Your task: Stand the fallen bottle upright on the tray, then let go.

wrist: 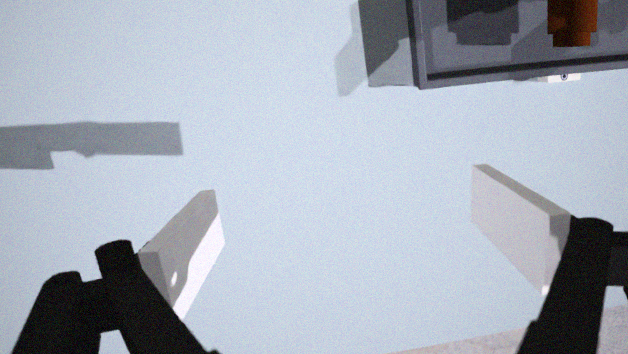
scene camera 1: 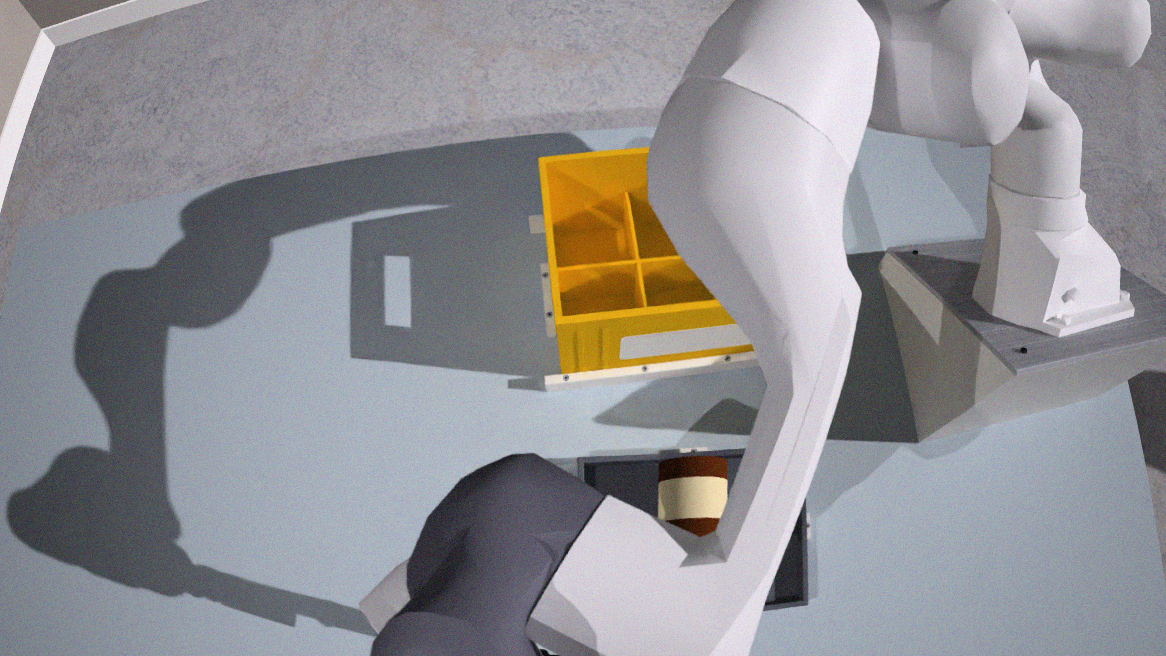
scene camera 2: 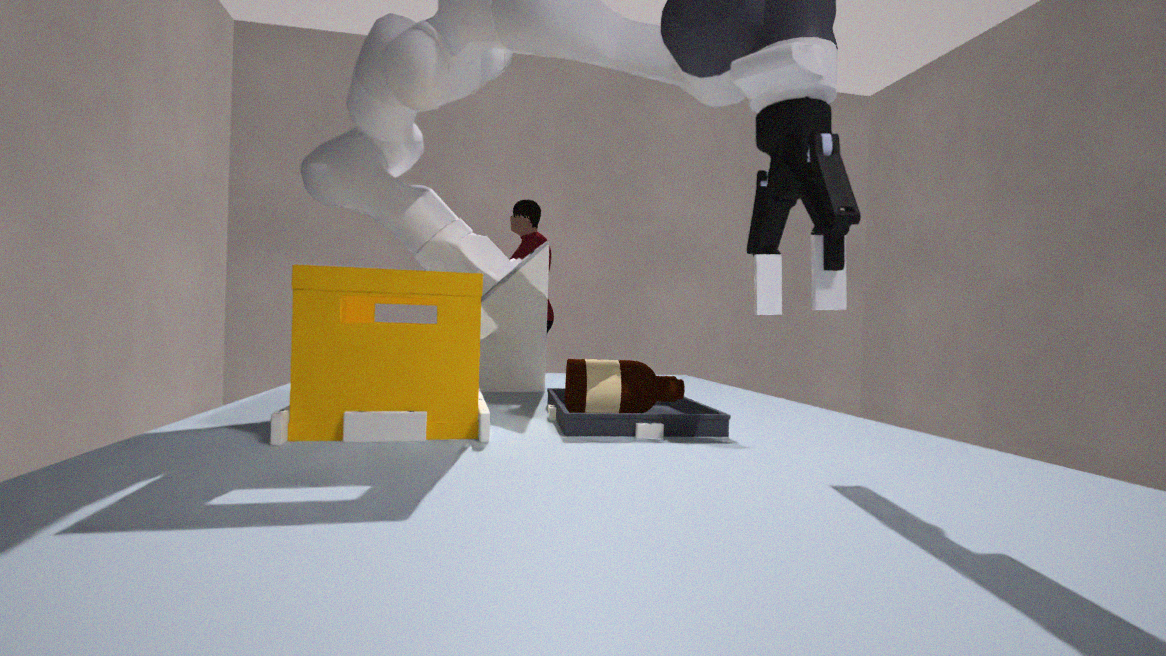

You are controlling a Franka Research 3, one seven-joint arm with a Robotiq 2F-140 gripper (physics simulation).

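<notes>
A brown bottle (scene camera 1: pixel 692 496) (scene camera 2: pixel 603 386) (wrist: pixel 573 21) with a cream label lies on its side in the dark grey tray (scene camera 1: pixel 787 605) (scene camera 2: pixel 644 424) (wrist: pixel 421 60). In scene camera 2 its neck points right; in the wrist view its neck end shows at the top right, and the rest is cut off. In scene camera 1 the arm hides part of the bottle and tray. My gripper (scene camera 2: pixel 799 308) (wrist: pixel 345 206) is open and empty. It hangs in the air, higher than the bottle and to the right of the tray in scene camera 2, apart from both.
A tall yellow crate (scene camera 1: pixel 652 330) (scene camera 2: pixel 386 359) with compartments stands beside the tray, held by white brackets on the light blue table (scene camera 1: pixel 269 432) (scene camera 2: pixel 652 522). The arm's base stands on a grey pedestal (scene camera 1: pixel 945 359) behind. A person (scene camera 2: pixel 530 236) in red shows behind the pedestal.
</notes>
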